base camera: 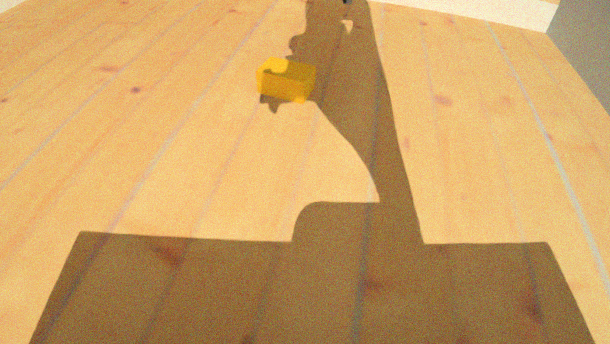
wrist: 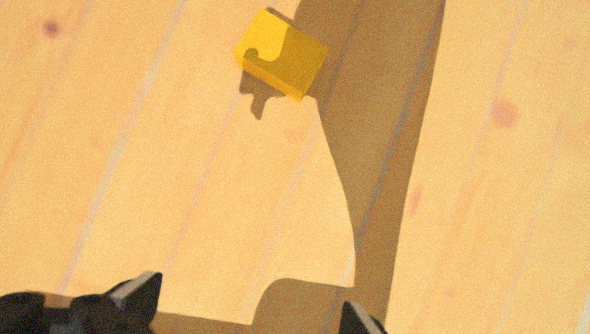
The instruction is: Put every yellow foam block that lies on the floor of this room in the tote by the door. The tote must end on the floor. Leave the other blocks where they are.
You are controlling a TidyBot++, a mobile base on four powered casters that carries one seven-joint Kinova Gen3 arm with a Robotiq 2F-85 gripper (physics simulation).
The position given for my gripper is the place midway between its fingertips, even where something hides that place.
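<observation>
My gripper [wrist: 251, 307] is there for me to see, and there's a yellow foam block [base camera: 281, 78] too.
</observation>
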